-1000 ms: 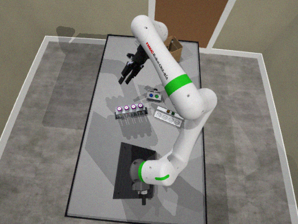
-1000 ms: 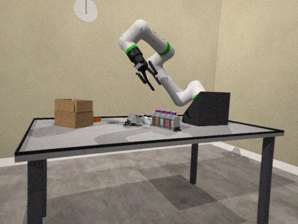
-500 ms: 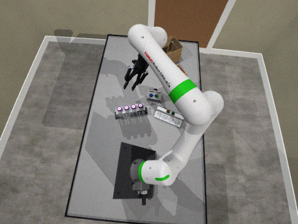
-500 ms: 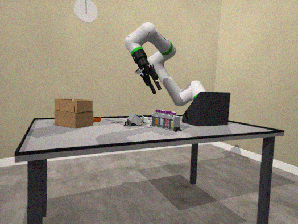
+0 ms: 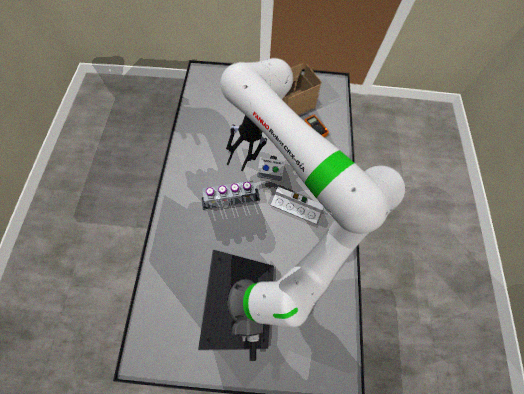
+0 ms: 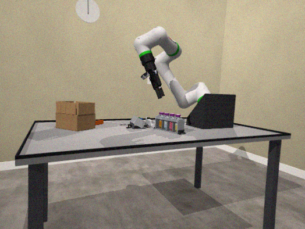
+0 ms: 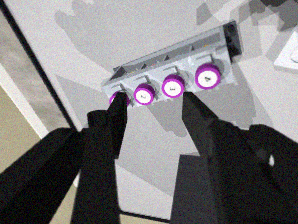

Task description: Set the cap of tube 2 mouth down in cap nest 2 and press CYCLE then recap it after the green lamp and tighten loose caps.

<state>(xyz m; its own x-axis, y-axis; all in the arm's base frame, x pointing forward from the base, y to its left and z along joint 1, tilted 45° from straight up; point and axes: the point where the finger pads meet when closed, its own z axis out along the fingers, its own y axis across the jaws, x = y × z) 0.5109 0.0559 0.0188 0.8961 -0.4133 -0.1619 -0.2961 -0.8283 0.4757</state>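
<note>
The purple cap marked 2 is 14 cm below my hand, 7 cm to the left of it and 6 cm behind it. From my hand the other things lie so: cap 1: 14 cm below, 12 cm to the left, 7 cm behind; cap 3: 14 cm below, 5 cm behind, 2 cm to the left; cap 4: 14 cm below, 4 cm behind, 3 cm to the right.
</note>
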